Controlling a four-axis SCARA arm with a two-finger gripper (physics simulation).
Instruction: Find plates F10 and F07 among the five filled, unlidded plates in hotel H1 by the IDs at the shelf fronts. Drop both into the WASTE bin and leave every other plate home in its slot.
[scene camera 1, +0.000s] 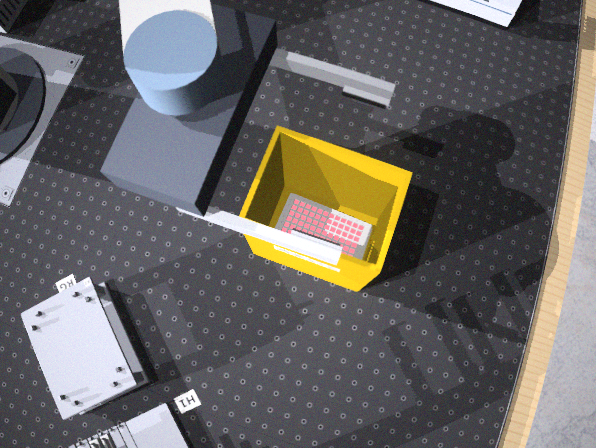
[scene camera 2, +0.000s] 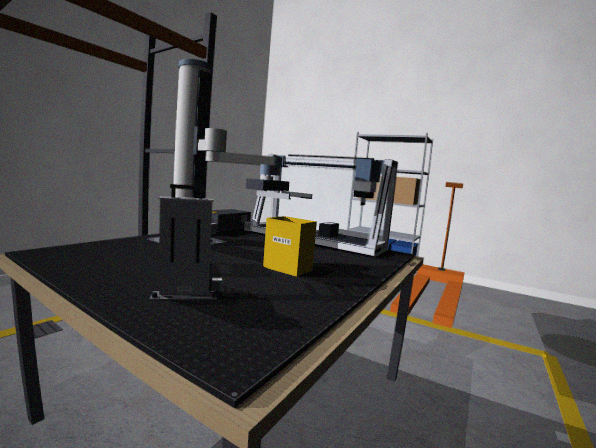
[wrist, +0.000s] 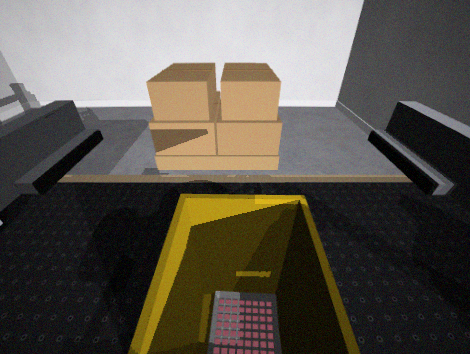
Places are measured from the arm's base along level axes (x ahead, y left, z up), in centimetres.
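Pixels of known places: gripper, fingertip midpoint: (scene camera 1: 367, 170) (scene camera 2: 301, 196) (wrist: 235, 119).
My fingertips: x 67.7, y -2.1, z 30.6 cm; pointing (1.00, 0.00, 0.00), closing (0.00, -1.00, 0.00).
Observation:
Ahead of a thing's pixels: the offset from my fingertips to its top centre. "*": to the spot under its first point.
The yellow WASTE bin @[dx -3.1, dy -0.5, dz -9.4 cm] (scene camera 1: 345, 155) (scene camera 2: 281, 257) (wrist: 167, 260) stands upright on the table. A plate with pink wells @[dx -2.9, dy -1.1, dz -25.8 cm] (scene camera 1: 345, 227) (wrist: 245, 320) lies inside it at the bottom; its ID does not show, and whether another lies beneath it cannot be told. My gripper (scene camera 1: 366, 176) (scene camera 2: 300, 195) (wrist: 235, 119) is open and empty above the bin, its two fingers wide apart. In scene camera 1, one finger crosses over the bin's near rim. Hotel H1 @[* dx -15.7, dy -34.8, dz -28.6 cm] (scene camera 1: 157, 427) shows in part at the bottom edge; its shelf-front IDs do not show.
A pale stand (scene camera 1: 77, 347) labelled RG is beside H1. A dark upright tower @[* dx -8.7, dy -47.2, dz -11.9 cm] (scene camera 2: 185, 237) stands left of the bin in scene camera 2. A gantry frame (scene camera 2: 387, 210) and a small black block @[* dx -12.1, dy +53.6, dz -20.6 cm] (scene camera 2: 328, 230) are behind the bin. Cardboard boxes (wrist: 247, 137) stand beyond the table edge (wrist: 150, 178).

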